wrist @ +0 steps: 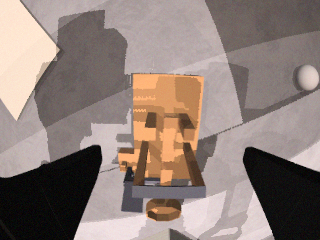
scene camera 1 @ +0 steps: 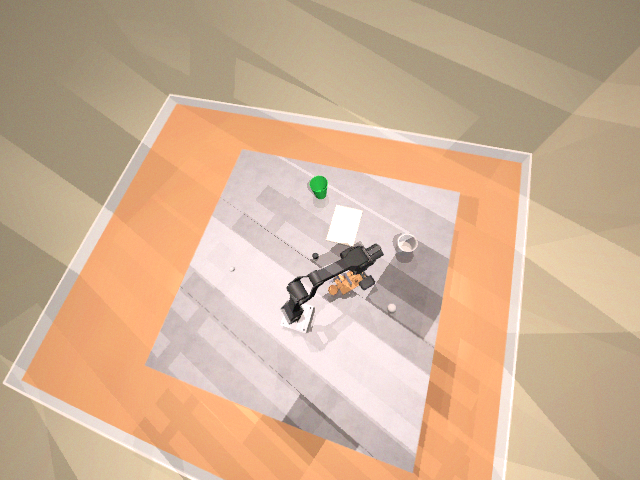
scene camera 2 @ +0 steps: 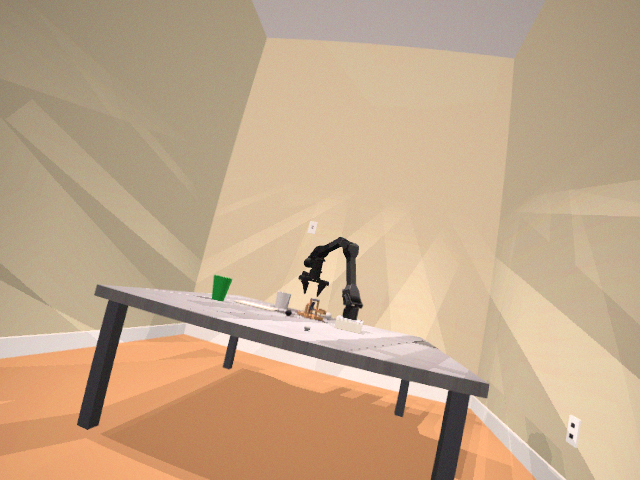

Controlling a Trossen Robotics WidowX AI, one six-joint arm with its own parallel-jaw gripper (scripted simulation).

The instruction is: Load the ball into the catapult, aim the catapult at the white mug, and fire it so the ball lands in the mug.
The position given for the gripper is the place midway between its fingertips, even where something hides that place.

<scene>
The gripper (wrist: 175, 155) is open and holds nothing. Also in view: a wooden catapult (wrist: 167, 108) and a white flat sheet (scene camera 1: 343, 229).
</scene>
